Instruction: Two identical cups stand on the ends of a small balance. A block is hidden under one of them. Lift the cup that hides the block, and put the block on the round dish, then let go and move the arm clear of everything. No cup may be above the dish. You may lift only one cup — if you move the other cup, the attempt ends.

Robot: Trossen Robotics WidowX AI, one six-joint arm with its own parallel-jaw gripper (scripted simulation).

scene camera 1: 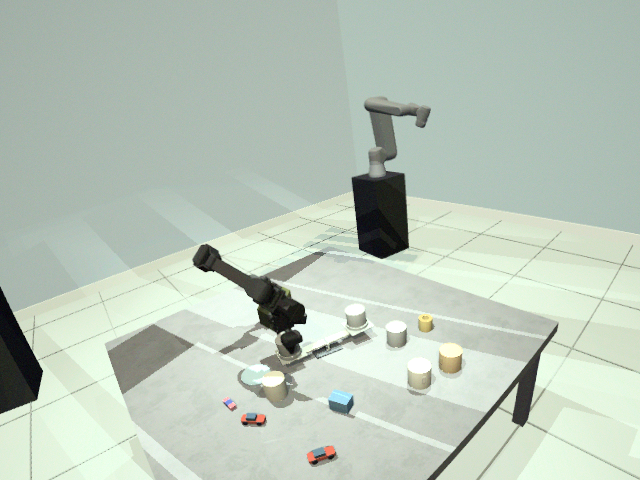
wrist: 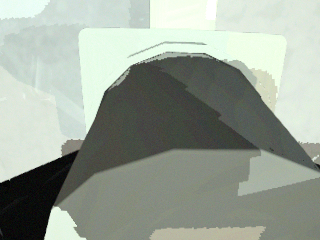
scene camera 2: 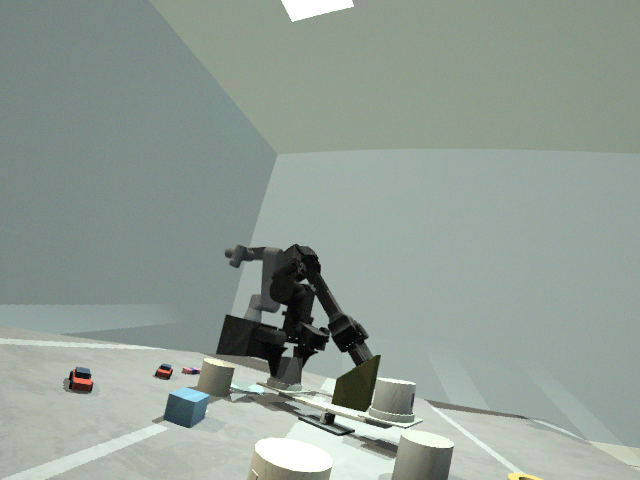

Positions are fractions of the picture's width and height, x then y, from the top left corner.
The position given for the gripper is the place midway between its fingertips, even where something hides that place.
The gripper shows in scene camera 1 (0.45, 0.72), in the wrist view (0.57, 0.68) and in scene camera 2 (0.44, 0.78).
